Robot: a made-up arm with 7 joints. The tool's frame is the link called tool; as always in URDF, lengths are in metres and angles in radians. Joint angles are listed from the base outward. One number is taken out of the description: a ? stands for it. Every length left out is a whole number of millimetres.
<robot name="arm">
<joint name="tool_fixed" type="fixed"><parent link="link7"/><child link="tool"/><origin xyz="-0.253 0.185 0" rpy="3.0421 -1.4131 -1.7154"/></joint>
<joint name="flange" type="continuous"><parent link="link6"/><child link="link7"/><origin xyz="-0.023 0.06 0" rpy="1.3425 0.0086 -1.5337"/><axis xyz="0 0 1"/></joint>
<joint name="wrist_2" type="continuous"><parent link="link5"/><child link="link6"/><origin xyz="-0.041 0.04 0" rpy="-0.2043 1.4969 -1.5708"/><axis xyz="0 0 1"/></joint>
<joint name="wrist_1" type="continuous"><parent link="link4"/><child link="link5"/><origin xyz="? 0.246 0" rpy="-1.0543 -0.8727 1.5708"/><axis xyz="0 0 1"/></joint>
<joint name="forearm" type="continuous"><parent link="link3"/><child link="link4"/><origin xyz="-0.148 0.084 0" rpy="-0.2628 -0.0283 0.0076"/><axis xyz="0 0 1"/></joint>
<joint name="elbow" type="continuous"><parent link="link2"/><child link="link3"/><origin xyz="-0.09 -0.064 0" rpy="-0.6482 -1.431 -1.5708"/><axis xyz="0 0 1"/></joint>
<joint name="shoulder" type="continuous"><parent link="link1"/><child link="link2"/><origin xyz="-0.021 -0.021 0" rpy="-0.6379 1.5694 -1.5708"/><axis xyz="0 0 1"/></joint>
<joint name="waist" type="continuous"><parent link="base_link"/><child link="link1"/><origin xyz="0.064 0.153 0.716" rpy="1.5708 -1.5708 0"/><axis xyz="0 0 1"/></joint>
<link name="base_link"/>
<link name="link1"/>
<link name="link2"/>
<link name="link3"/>
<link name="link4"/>
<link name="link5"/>
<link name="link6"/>
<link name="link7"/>
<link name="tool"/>
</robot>
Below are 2 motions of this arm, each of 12 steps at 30 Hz.
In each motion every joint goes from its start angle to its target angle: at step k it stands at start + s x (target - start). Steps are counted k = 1, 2, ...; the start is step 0. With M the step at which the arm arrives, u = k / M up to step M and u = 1 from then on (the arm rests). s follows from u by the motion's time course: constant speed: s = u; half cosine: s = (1 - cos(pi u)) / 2; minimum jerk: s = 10 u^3 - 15 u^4 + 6 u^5.
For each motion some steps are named. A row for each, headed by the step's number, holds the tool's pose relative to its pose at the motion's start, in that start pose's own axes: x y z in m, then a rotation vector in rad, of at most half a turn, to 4 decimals.
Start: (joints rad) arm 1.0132 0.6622 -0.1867 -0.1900 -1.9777 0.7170 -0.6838
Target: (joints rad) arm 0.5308 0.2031 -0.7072 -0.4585 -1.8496 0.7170 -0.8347
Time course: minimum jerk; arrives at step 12
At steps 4, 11, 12:
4: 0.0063 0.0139 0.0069 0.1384 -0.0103 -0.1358
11: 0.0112 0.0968 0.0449 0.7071 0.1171 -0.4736
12: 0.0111 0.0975 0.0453 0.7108 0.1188 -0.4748

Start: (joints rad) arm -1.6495 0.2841 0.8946 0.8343 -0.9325 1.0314 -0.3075
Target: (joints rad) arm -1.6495 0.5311 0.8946 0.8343 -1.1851 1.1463 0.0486
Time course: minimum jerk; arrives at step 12
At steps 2, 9, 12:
2: 0.0039 0.0004 0.0024 0.0125 0.0015 -0.0140
9: 0.1043 -0.0212 0.0586 0.3021 0.0017 -0.3565
12: 0.1161 -0.0278 0.0647 0.3348 -0.0031 -0.3979

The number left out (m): 0.049
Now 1 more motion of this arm.
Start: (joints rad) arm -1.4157 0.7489 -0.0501 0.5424 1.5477 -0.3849 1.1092
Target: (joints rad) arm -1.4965 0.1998 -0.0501 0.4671 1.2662 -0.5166 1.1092
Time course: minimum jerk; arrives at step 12
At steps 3, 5, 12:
3: 0.0112 0.0161 0.0029 0.0012 0.0255 -0.0448
5: 0.0395 0.0526 0.0124 0.0094 0.0902 -0.1464
12: 0.1290 0.1400 0.0577 0.0721 0.2905 -0.3899

